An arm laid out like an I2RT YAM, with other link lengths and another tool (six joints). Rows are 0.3 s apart.
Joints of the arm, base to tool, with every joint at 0 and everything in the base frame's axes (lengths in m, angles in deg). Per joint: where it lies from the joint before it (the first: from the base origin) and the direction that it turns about. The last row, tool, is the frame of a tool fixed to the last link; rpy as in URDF.
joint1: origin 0.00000 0.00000 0.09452 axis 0 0 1
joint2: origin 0.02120 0.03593 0.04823 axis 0 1 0
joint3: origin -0.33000 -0.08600 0.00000 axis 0 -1 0
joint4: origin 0.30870 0.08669 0.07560 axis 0 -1 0
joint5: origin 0.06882 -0.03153 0.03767 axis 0 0 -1
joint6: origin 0.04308 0.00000 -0.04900 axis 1 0 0
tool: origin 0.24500 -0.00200 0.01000 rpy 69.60 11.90 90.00
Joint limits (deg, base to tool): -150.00..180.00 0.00..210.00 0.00..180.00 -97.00..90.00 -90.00..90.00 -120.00..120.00
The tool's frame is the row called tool.
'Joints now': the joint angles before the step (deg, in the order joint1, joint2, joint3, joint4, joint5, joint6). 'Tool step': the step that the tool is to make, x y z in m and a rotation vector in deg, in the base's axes. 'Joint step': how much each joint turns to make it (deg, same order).
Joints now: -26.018, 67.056, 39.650, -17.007, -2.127, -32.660
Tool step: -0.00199, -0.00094, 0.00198, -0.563, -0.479, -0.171
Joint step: -0.020, -0.872, -0.681, 0.482, 0.314, -0.107
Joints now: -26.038, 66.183, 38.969, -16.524, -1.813, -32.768
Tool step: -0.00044, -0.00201, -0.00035, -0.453, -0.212, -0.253
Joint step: 0.000, -0.160, -0.468, 0.696, 0.400, -0.053
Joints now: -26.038, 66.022, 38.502, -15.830, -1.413, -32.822
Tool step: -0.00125, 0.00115, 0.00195, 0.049, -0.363, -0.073
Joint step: 0.021, -0.658, -0.270, -0.078, -0.071, 0.212
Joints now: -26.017, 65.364, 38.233, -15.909, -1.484, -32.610
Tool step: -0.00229, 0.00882, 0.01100, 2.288, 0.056, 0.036
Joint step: 0.001, -0.975, 2.258, -4.232, -1.425, 1.450
